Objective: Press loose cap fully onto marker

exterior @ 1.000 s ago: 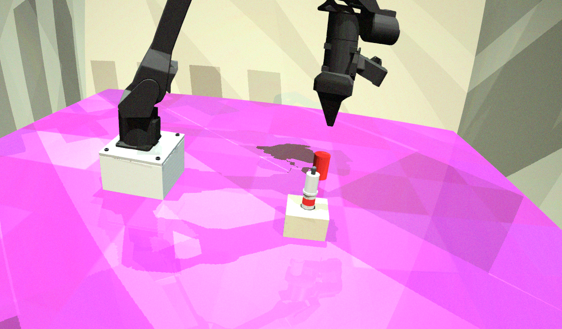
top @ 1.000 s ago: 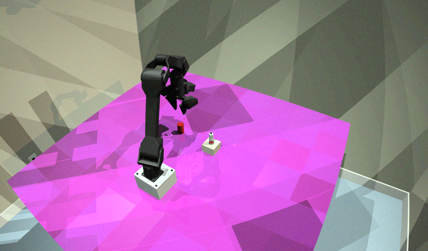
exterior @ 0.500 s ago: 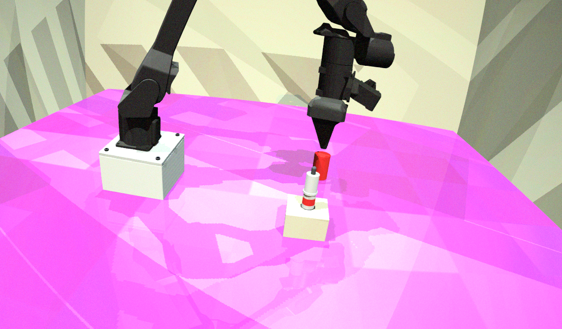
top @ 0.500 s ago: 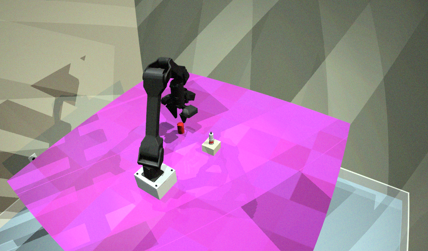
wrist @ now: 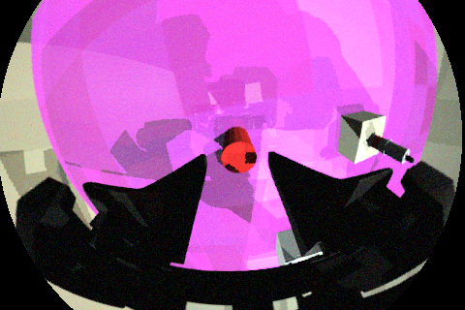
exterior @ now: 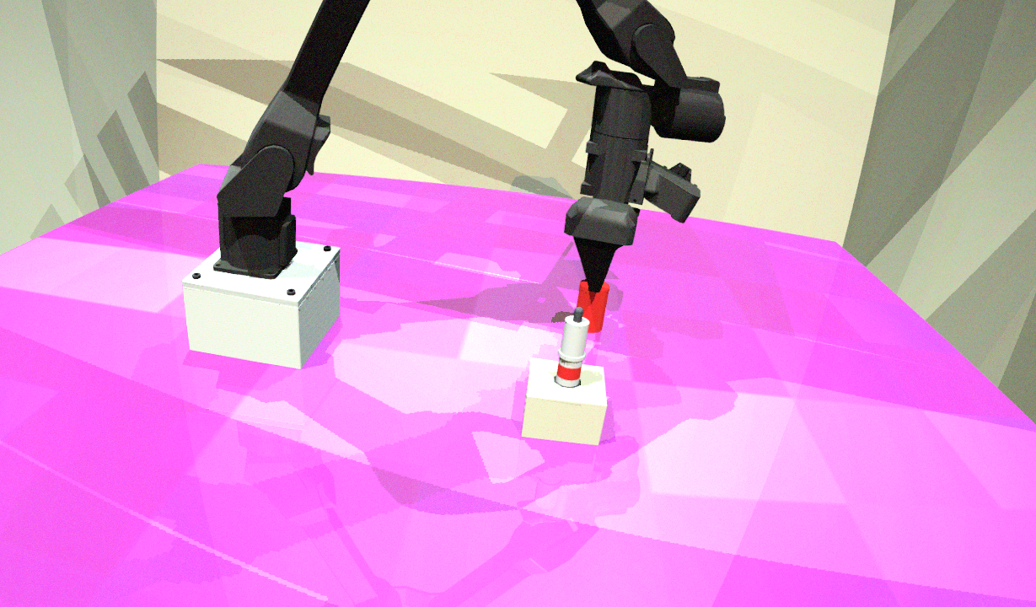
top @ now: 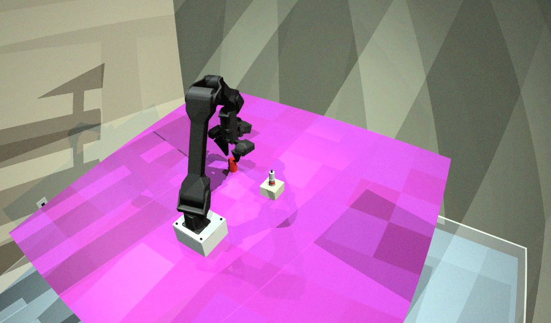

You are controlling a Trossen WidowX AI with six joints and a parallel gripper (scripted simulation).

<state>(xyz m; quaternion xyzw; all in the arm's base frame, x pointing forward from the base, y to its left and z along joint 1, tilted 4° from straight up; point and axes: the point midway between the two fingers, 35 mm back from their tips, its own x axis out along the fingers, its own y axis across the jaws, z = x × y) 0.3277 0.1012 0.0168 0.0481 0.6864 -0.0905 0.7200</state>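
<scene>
The red cap is 3 cm below my gripper tip. Also, from my gripper tip: cream holder block: 19 cm to the right, 4 cm behind, 3 cm below.
</scene>
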